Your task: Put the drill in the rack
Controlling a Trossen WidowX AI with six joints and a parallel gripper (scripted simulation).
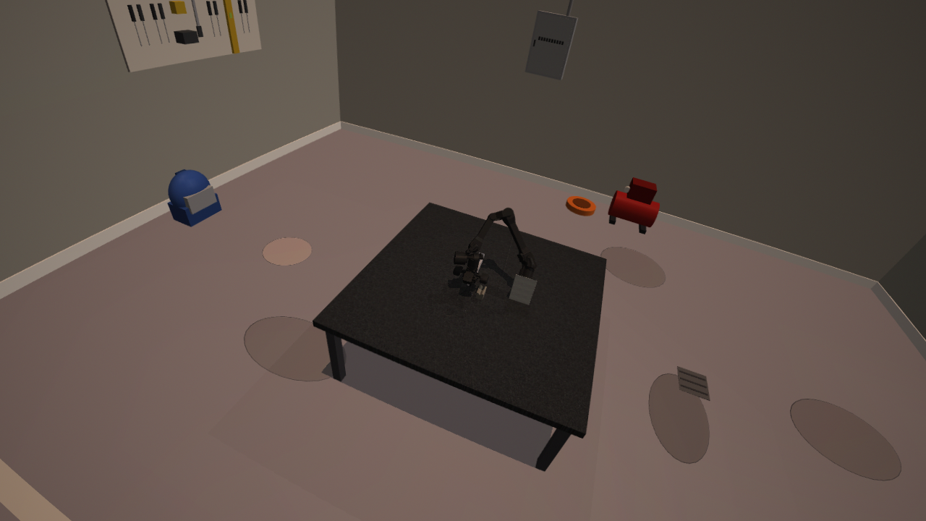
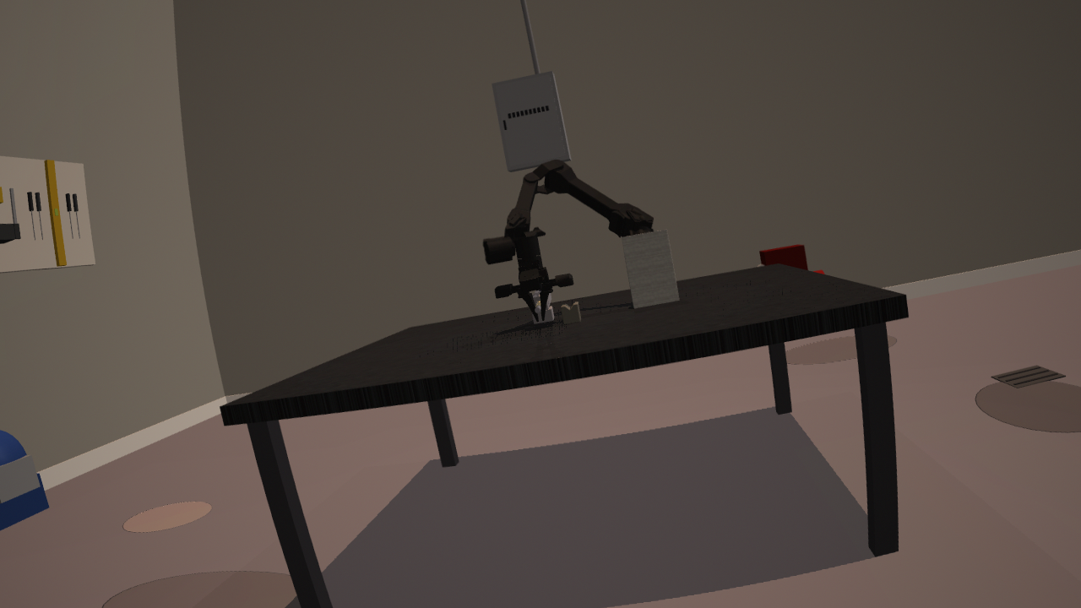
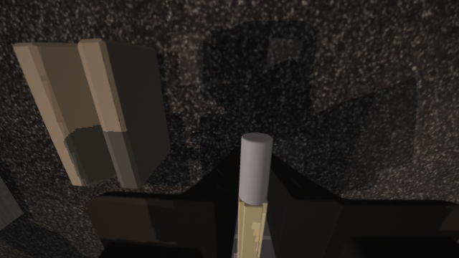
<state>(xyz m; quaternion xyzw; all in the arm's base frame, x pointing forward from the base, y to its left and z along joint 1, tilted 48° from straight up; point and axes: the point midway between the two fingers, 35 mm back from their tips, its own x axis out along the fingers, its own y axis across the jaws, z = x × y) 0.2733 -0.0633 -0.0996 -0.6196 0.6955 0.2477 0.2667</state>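
Now: the v-shaped rack 80 mm behind my gripper tip, 30 mm to the left of it and 10 mm above it. Round my gripper tip: thin dark drill (170 mm to the right, 40 mm above, 10 mm behind); grey block (140 mm to the right, 40 mm above, 10 mm behind).
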